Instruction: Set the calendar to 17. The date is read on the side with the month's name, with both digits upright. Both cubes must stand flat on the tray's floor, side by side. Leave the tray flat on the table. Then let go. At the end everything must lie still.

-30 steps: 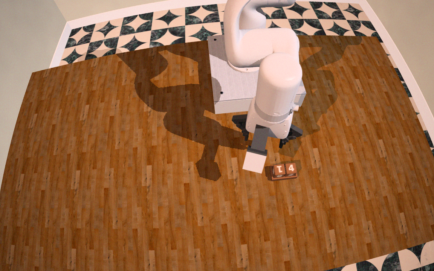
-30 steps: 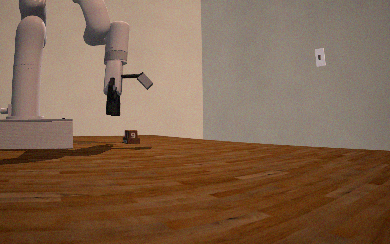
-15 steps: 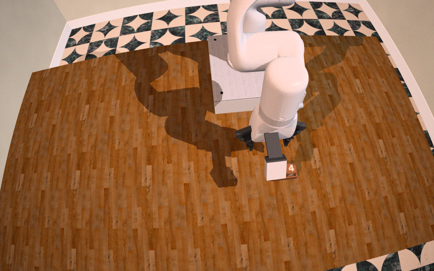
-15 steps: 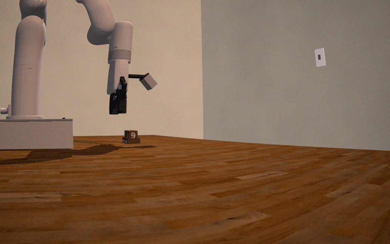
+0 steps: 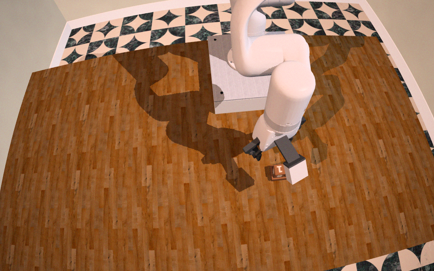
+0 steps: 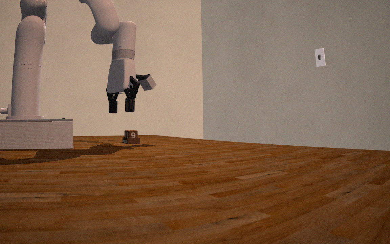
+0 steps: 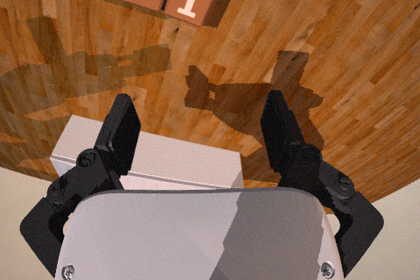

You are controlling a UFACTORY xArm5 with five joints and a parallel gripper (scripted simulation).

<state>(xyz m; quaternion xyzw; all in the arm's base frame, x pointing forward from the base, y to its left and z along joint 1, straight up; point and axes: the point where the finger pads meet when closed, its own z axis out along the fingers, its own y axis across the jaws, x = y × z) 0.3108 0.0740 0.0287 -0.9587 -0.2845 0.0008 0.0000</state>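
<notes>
Right now the brown tray is 100 mm below my hand, 50 mm to the left of it and 30 mm ahead of it.
</notes>
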